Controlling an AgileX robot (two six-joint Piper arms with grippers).
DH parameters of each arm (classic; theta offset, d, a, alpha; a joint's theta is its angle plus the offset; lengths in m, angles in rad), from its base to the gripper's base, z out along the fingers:
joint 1: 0 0.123 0 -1.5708
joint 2: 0.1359 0 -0.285 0
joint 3: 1.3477 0 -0.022 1.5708
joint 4: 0 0.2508 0 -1.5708
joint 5: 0 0 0.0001 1.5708
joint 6: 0 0.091 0 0
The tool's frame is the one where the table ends.
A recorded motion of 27 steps. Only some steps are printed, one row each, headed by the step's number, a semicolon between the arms.
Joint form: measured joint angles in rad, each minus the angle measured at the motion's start. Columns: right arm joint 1, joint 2, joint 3, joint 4, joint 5, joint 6; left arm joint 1, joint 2, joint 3, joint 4, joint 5, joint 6.
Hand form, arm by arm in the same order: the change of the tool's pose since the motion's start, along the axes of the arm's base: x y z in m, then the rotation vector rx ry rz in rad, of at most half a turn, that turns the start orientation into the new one. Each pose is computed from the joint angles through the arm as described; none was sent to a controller.
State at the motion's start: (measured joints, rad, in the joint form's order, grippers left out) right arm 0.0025 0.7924 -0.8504 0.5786 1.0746 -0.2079; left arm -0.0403 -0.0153 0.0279 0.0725 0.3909 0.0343
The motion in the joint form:
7: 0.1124 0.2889 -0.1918 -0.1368 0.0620 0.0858; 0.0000 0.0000 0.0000 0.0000 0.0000 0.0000
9: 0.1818 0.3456 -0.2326 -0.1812 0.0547 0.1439; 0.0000 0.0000 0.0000 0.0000 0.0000 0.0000
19: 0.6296 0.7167 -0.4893 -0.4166 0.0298 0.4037; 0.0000 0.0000 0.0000 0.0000 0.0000 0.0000
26: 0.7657 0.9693 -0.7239 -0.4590 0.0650 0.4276; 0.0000 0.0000 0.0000 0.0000 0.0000 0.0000
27: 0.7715 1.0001 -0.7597 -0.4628 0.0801 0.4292; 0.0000 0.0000 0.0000 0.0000 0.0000 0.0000
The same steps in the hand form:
7: 0.0606 0.0130 0.0025 -0.1052 0.1827 0.0659; 0.0000 0.0000 0.0000 0.0000 0.0000 0.0000
9: 0.0719 0.0253 0.0018 -0.1280 0.2102 0.0830; 0.0000 0.0000 0.0000 0.0000 0.0000 0.0000
19: 0.1133 0.1479 -0.0239 -0.3239 0.2947 0.2877; 0.0000 0.0000 0.0000 0.0000 0.0000 0.0000
26: 0.1346 0.2220 -0.0449 -0.4006 0.3055 0.4036; 0.0000 0.0000 0.0000 0.0000 0.0000 0.0000
27: 0.1386 0.2285 -0.0470 -0.4098 0.3112 0.4096; 0.0000 0.0000 0.0000 0.0000 0.0000 0.0000

